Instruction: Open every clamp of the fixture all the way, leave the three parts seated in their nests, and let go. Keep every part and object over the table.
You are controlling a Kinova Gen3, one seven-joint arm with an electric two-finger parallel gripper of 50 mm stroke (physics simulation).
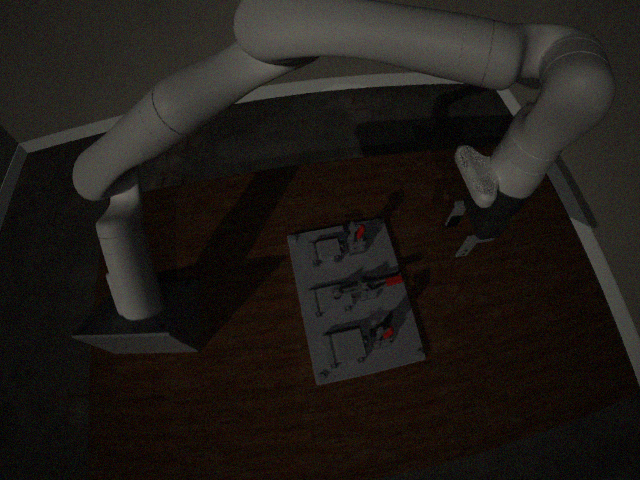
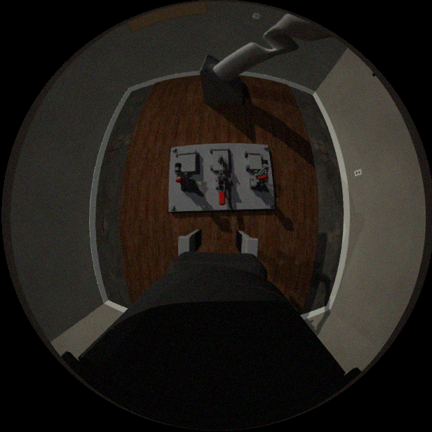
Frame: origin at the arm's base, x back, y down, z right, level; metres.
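Seen in the pictures: gripper, fingertip midpoint: (image 1: 455, 239); arm's base, link origin: (image 1: 143, 309).
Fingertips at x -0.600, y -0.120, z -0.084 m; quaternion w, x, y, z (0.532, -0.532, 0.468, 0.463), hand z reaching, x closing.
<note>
Pixels of each thing's top centre, then the offset from my fingertips to it. "spot": a spot on its surface instead. Level surfaces: height alone.
- grey fixture plate, surface spot: (image 1: 305, 330) spot: dy +0.212, dx +0.271, dz +0.098 m
- middle clamp's red handle, top centre: (image 1: 394, 279) dy +0.166, dx +0.084, dz +0.005 m
- middle part, top centre: (image 1: 330, 297) dy +0.196, dx +0.219, dz +0.031 m
- wooden table, surface height: dy +0.227 m
The grey fixture plate (image 1: 305, 330) (image 2: 205, 204) lies on the table with three clamps and three parts. The middle clamp's red handle (image 1: 393, 280) (image 2: 222, 198) points outward, away from the robot base; its arm seems to reach toward the middle part (image 1: 326, 300) (image 2: 219, 154). The red handles of the end clamps, one (image 1: 360, 231) (image 2: 262, 177) and the other (image 1: 388, 333) (image 2: 180, 179), show beside raised-looking linkages. The end parts, one (image 1: 328, 249) (image 2: 254, 160) and the other (image 1: 347, 345) (image 2: 187, 162), sit in their nests. Exact clamp angles are too dark to tell. My gripper (image 1: 456, 239) (image 2: 218, 237) is open and empty, above and outward of the plate.
The robot base (image 1: 134, 343) (image 2: 222, 92) stands beyond the plate's part side. The wooden table (image 1: 248, 423) (image 2: 150, 200) extends around the plate. My arm (image 1: 382, 36) arches high above, and its shadows fall across the table.
</note>
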